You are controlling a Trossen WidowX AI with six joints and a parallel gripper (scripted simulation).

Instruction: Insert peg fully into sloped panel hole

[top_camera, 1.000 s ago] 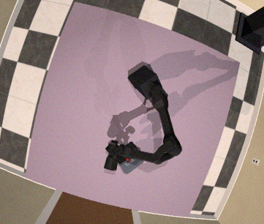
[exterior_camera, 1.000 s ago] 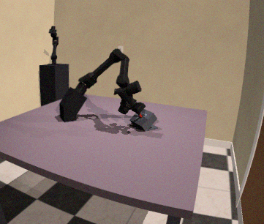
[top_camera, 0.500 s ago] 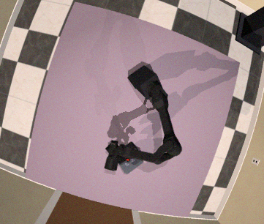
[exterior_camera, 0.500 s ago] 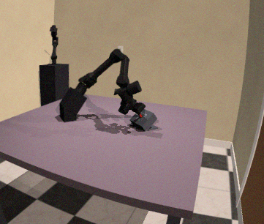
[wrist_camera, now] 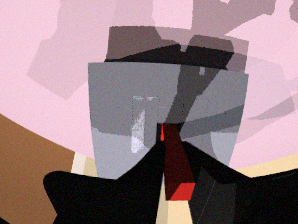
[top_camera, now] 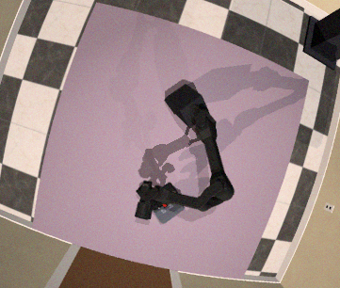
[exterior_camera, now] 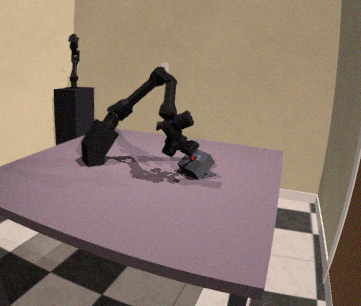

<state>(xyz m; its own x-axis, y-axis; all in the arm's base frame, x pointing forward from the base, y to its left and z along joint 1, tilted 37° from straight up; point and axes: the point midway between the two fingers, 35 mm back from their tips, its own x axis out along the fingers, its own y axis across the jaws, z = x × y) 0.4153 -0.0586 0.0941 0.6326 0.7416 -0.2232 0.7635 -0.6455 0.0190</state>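
Right now my hand is 10 mm short of the red peg, 20 mm to the right of it and 20 mm above it.
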